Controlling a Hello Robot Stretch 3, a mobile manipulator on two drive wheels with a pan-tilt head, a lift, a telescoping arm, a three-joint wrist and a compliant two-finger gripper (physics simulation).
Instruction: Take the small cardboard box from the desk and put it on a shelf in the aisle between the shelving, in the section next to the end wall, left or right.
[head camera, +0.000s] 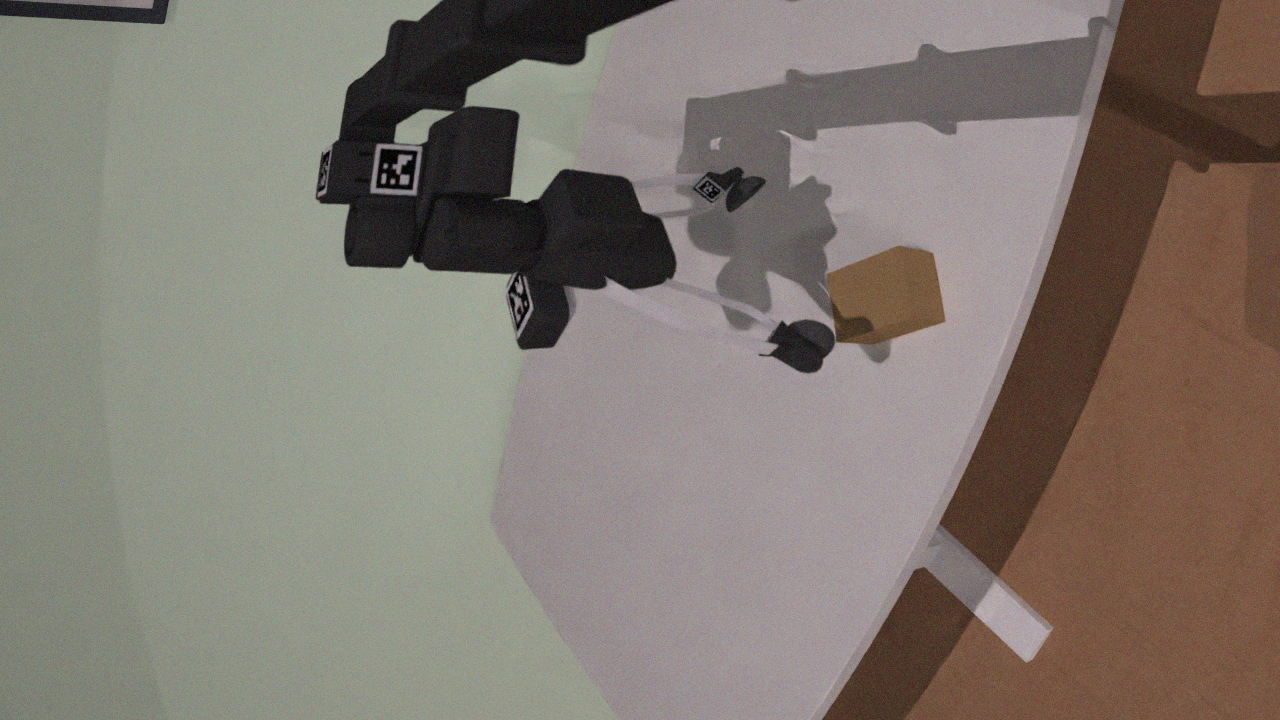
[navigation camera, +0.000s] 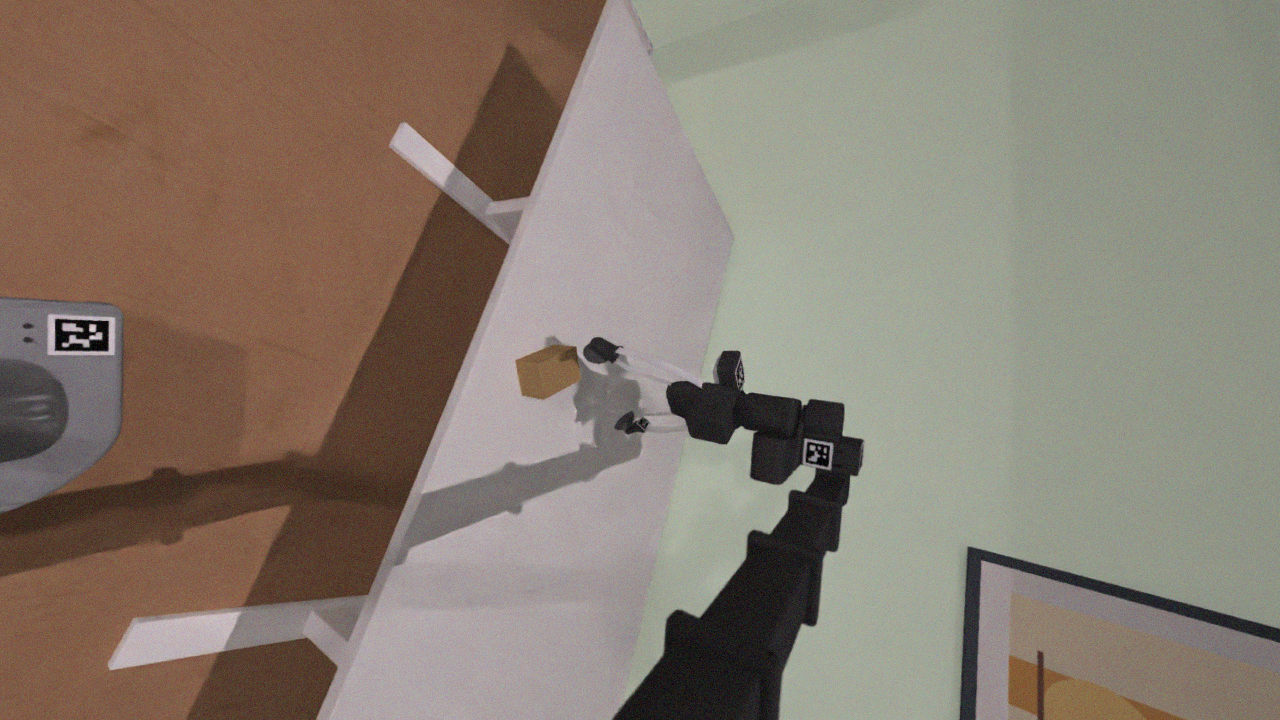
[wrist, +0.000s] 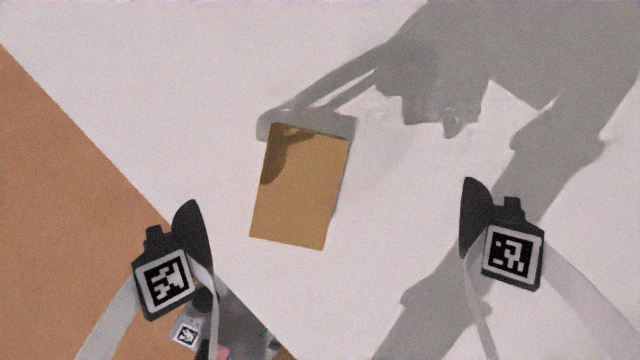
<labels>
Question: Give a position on a small cardboard box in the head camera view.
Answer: At 895, 292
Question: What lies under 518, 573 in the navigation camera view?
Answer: A white desk.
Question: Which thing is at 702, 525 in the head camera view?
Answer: A white desk.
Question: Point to a framed picture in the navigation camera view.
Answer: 1033, 635
</labels>
